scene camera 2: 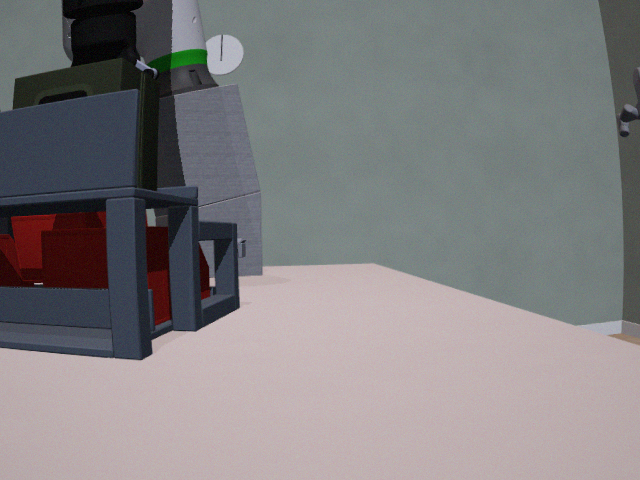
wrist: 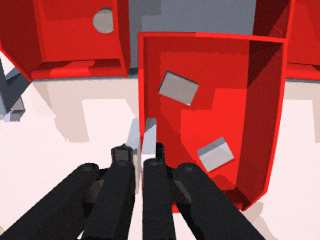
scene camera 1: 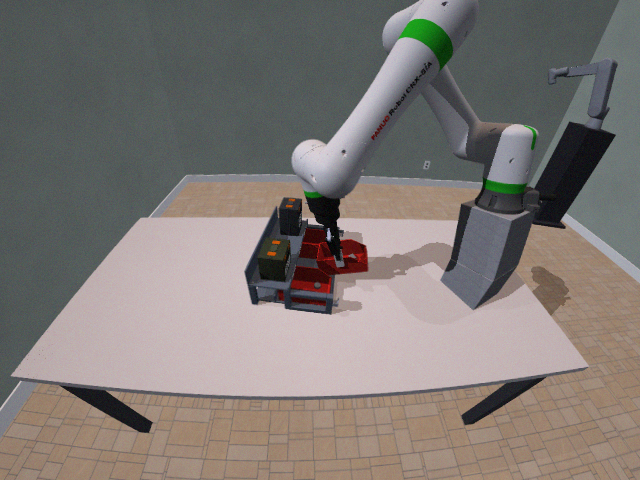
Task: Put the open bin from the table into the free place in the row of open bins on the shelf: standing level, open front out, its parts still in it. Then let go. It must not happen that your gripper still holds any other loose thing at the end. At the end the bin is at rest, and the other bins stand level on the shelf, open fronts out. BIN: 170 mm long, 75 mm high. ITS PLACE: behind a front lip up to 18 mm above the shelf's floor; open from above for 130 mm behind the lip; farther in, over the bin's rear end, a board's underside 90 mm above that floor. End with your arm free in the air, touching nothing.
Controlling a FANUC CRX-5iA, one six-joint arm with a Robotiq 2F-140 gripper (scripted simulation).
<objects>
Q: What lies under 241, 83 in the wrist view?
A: A red bin.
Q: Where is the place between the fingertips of my gripper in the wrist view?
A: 144, 133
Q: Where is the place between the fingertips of my gripper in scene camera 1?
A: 340, 265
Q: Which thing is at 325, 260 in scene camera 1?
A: A red bin.
</objects>
